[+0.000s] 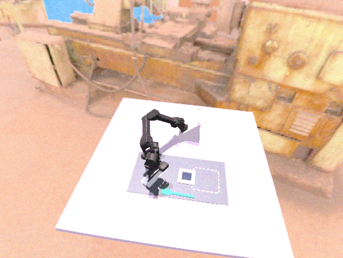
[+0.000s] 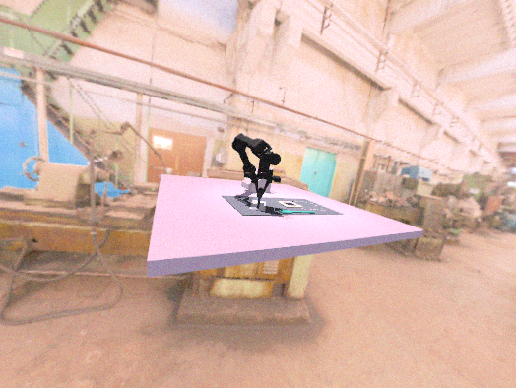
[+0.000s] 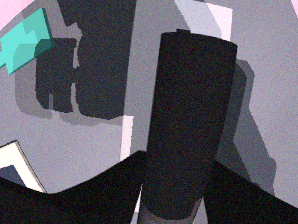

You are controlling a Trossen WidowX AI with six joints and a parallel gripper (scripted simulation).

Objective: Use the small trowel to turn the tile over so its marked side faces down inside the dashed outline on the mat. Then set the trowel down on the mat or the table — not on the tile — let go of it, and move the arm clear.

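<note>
Right now my gripper tip is 3 cm above the trowel, 2 cm past it and 1 cm to the right of it. The rest, counted from my gripper tip: teal flat tool: 15 cm to the left, 12 cm ahead, 6 cm below; grey mat: 17 cm to the left, 8 cm below, 2 cm behind; white tile: 22 cm to the left, 6 cm below, 2 cm behind.
</note>
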